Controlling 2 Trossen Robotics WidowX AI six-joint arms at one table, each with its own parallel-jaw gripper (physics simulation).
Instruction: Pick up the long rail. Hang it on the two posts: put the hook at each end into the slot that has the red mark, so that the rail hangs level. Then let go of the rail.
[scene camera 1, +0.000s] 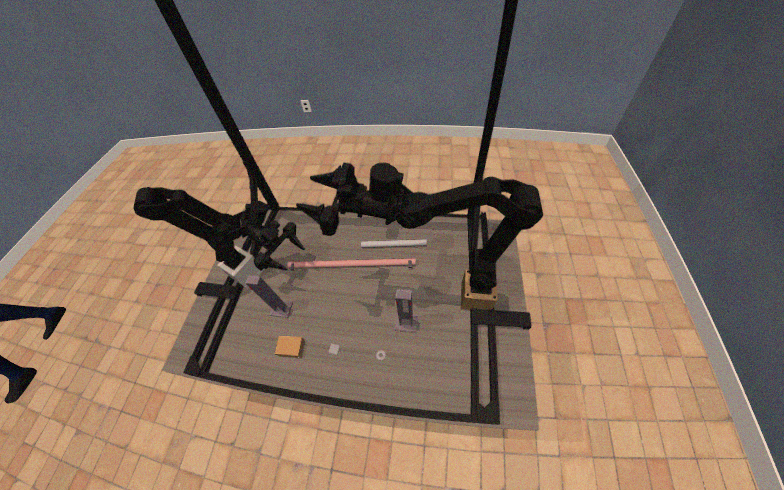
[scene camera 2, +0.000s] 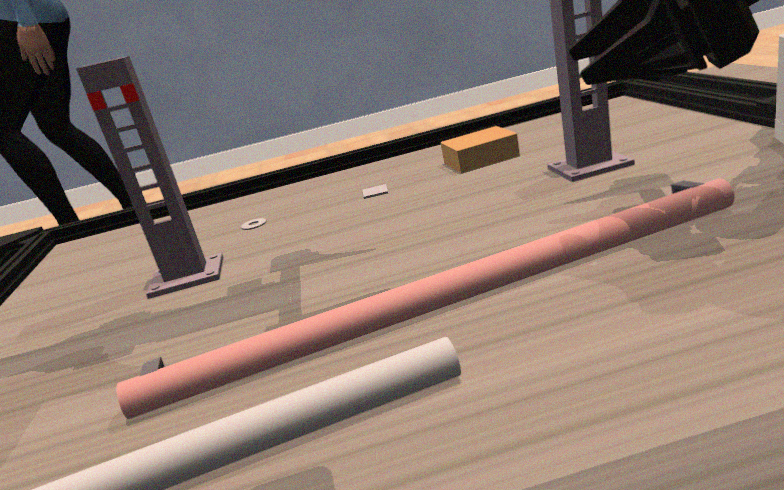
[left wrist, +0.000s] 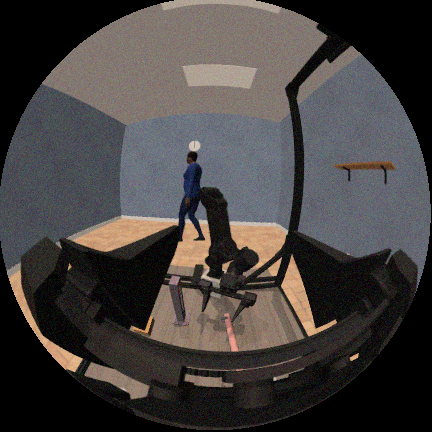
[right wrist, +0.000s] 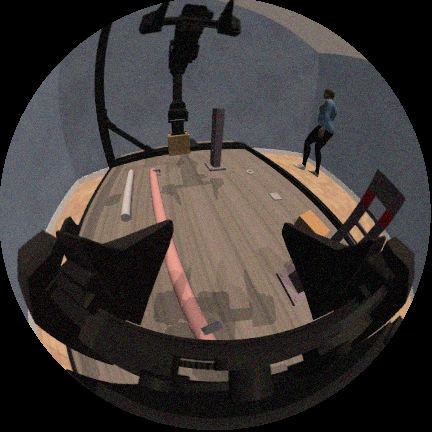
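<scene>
The long pink rail lies on the table, with a small grey hook near each end. One post stands upright; its top slot has red marks. The other post stands near the right arm, with red marks at its top slot. My right gripper is open and empty above the rail's left end in scene camera 1. My left gripper is open and empty, raised high behind the rail.
A white rod lies beside the rail. An orange block, a small white square and a white ring lie beyond the posts. A black frame edges the table.
</scene>
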